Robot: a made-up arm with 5 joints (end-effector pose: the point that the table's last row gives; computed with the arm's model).
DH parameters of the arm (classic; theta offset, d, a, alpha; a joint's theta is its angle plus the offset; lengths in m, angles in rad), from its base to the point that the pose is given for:
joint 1: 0 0.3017 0 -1.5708
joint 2: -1.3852 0 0.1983 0
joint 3: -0.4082 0 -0.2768 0
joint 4: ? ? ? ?
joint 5: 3.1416 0.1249 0 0
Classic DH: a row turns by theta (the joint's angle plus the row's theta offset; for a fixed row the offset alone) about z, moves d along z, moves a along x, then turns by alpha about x.
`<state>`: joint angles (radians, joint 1 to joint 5).
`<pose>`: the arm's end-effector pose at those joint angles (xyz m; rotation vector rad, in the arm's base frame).
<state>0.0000 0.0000 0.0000 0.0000 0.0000</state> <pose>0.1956 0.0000 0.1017 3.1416 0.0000 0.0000</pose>
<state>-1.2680 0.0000 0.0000 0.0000 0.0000</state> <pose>0.0583 -0.1867 0.1017 2.5311 -1.8610 0.0000</pose>
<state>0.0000 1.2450 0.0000 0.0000 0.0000</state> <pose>-0.1269 0.0000 0.0524 2.5523 0.0000 -1.8317</pose>
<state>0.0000 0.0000 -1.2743 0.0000 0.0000</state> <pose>0.4607 0.0000 0.5333 2.5252 0.0000 1.8690</pose>
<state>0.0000 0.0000 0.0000 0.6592 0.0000</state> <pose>0.0986 0.0000 0.0679 2.9725 0.0000 -1.0168</pose>
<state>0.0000 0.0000 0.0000 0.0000 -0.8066</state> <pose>0.1956 0.0000 0.1017 2.8895 1.2329 0.0000</pose>
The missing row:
joint 4: -1.3482 0 -0.0979 1.5708
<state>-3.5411 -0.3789 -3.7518 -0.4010 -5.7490</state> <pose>0.4032 -0.1702 0.5197 0.6261 1.2422 0.1123</pose>
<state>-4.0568 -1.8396 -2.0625 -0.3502 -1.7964</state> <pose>0.3556 -0.4624 0.4064 -0.6350 1.3467 -2.3442</pose>
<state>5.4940 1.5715 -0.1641 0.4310 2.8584</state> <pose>-0.1465 0.1476 0.0994 -0.3403 -1.3163 -0.9106</pose>
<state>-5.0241 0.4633 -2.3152 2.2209 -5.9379</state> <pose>0.1253 0.3888 0.4415 2.5605 1.2587 -0.3701</pose>
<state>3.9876 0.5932 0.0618 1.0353 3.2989</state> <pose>0.0745 0.0841 0.1092 -1.6105 -0.5776 -1.6910</pose>
